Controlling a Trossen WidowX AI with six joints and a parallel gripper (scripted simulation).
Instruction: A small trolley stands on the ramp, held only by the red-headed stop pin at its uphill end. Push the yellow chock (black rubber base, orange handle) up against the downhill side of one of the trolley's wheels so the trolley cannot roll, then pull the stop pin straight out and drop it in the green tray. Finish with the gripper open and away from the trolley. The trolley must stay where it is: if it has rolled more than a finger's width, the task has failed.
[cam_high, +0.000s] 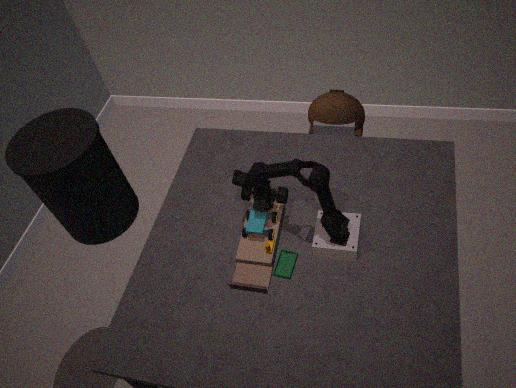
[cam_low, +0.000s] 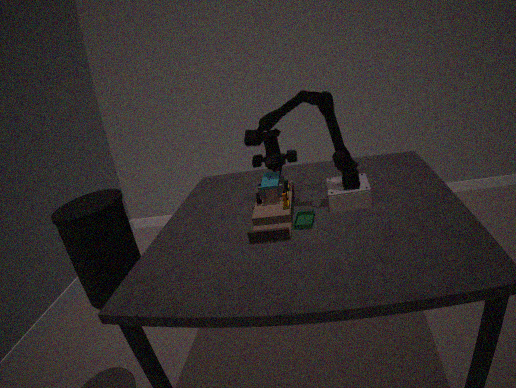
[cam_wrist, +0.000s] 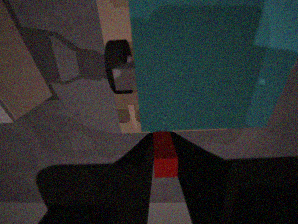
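The green tray is 14 cm behind my gripper tip, 19 cm to the left of it and 14 cm below it. Round my gripper tip: tan ramp: 10 cm to the left, 9 cm below; trolley: 9 cm to the left, 3 cm below; red-headed stop pin: right at my gripper tip.
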